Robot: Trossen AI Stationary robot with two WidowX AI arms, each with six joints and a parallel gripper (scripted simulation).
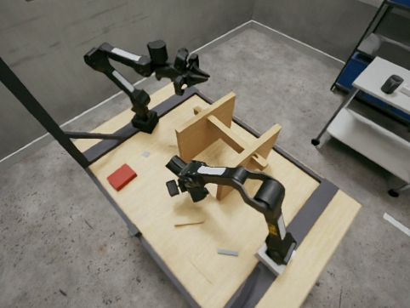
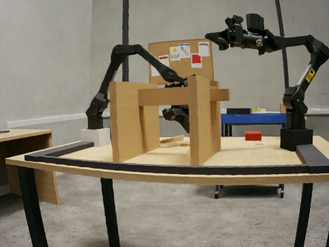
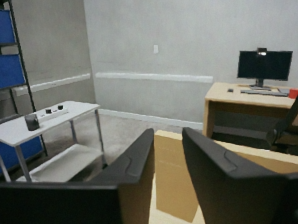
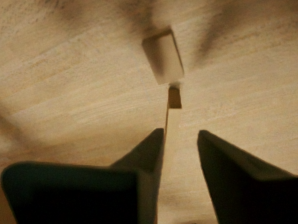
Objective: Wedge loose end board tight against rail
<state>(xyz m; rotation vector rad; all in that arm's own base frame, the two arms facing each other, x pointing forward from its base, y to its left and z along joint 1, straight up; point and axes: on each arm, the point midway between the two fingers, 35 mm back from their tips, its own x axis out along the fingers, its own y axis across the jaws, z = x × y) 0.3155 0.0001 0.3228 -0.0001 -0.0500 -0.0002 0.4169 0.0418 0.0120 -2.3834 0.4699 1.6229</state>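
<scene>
My right gripper is now 1 cm short of the small wooden piece, 2 cm to the left of it and 8 cm above it. Also, from my right hand: grey piece (6 cm behind, 29 cm to the right, 8 cm below); then wooden rail (22 cm ahead, 1 cm to the left, 11 cm above); then red block (20 cm behind, 25 cm to the left, 7 cm below).
</scene>
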